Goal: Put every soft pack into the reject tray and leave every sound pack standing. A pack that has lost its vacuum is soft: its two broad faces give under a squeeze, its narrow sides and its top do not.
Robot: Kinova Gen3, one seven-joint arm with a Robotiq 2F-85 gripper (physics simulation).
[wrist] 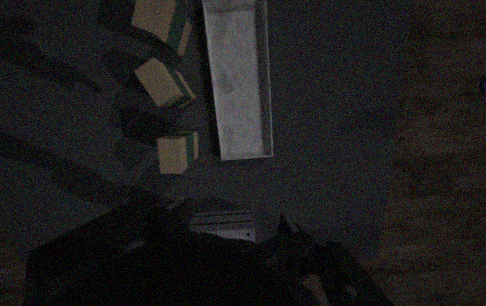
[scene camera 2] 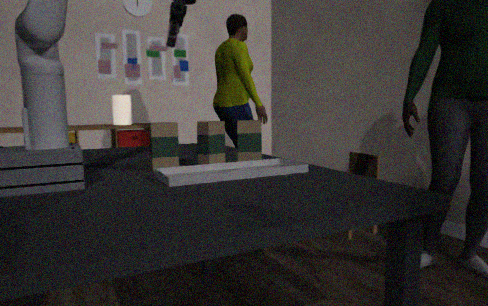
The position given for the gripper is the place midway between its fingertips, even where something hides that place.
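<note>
The gripper (wrist: 233,216) can be seen, and the scene also shows a pale reject tray (scene camera 2: 206,173).
</note>
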